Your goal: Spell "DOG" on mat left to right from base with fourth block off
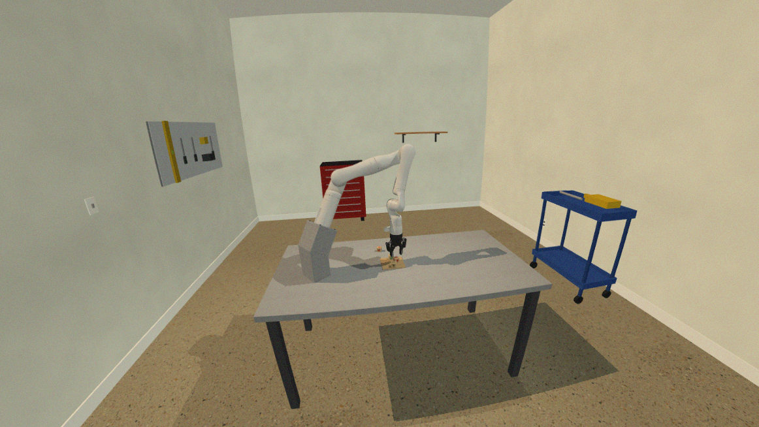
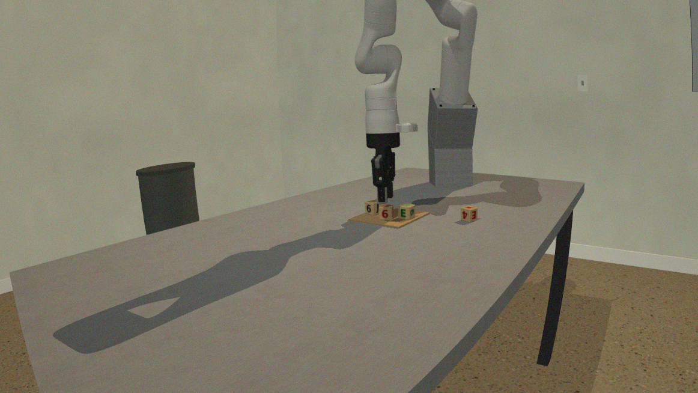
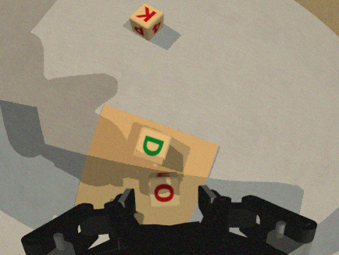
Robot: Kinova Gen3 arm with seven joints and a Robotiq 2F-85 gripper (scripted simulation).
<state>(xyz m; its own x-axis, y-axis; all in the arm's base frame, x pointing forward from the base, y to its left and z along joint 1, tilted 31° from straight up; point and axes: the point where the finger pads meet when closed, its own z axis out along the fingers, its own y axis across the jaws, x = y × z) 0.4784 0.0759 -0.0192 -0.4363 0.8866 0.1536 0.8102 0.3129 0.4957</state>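
The O block lies 4 cm below my hand. Also, from my hand: tan mat 6 cm below, 3 cm behind, 1 cm to the right; then G block 6 cm to the right, 4 cm below, 2 cm behind; then D block 4 cm to the left, 4 cm below, 3 cm behind.
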